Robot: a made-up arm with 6 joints. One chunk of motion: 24 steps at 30 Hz.
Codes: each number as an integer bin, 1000 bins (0 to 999) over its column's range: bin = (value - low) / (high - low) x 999, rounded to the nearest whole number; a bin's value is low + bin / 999 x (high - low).
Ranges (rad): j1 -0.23..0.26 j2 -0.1..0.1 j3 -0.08..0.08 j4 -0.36..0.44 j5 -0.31..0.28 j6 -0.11..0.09
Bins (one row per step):
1: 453 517 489 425 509 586
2: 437 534 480 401 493 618
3: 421 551 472 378 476 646
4: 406 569 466 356 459 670
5: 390 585 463 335 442 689
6: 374 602 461 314 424 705
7: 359 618 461 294 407 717
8: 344 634 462 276 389 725
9: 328 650 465 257 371 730
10: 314 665 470 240 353 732
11: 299 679 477 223 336 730
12: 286 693 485 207 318 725
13: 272 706 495 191 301 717
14: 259 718 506 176 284 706
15: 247 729 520 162 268 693
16: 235 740 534 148 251 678
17: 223 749 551 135 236 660
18: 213 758 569 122 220 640
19: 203 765 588 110 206 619
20: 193 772 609 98 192 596
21: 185 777 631 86 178 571
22: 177 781 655 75 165 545
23: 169 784 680 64 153 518
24: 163 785 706 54 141 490
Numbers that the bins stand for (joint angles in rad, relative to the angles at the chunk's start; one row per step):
1: -0.0078 0.0035 -0.0017 -0.0197 -0.0094 0.0073
2: -0.0157 0.0069 -0.0031 -0.0389 -0.0188 0.0137
3: -0.0235 0.0103 -0.0044 -0.0573 -0.0289 0.0193
4: -0.0309 0.0139 -0.0054 -0.0749 -0.0389 0.0241
5: -0.0387 0.0171 -0.0058 -0.0917 -0.0490 0.0279
6: -0.0466 0.0205 -0.0062 -0.1085 -0.0596 0.0311
7: -0.0539 0.0237 -0.0062 -0.1246 -0.0696 0.0335
8: -0.0613 0.0269 -0.0060 -0.1390 -0.0803 0.0351
9: -0.0691 0.0301 -0.0055 -0.1542 -0.0909 0.0361
10: -0.0760 0.0331 -0.0047 -0.1678 -0.1015 0.0365
11: -0.0833 0.0359 -0.0036 -0.1814 -0.1116 0.0361
12: -0.0897 0.0387 -0.0023 -0.1942 -0.1222 0.0351
13: -0.0966 0.0413 -0.0007 -0.2070 -0.1322 0.0335
14: -0.1030 0.0437 0.0010 -0.2191 -0.1423 0.0313
15: -0.1088 0.0459 0.0033 -0.2303 -0.1517 0.0287
16: -0.1147 0.0481 0.0055 -0.2415 -0.1618 0.0257
17: -0.1206 0.0499 0.0082 -0.2519 -0.1706 0.0221
18: -0.1255 0.0518 0.0111 -0.2623 -0.1801 0.0181
19: -0.1304 0.0532 0.0142 -0.2719 -0.1883 0.0139
20: -0.1353 0.0546 0.0175 -0.2815 -0.1966 0.0093
21: -0.1393 0.0556 0.0211 -0.2911 -0.2049 0.0043
22: -0.1432 0.0564 0.0249 -0.2999 -0.2126 -0.0009
23: -0.1471 0.0570 0.0289 -0.3087 -0.2196 -0.0063
24: -0.1501 0.0572 0.0331 -0.3168 -0.2267 -0.0119

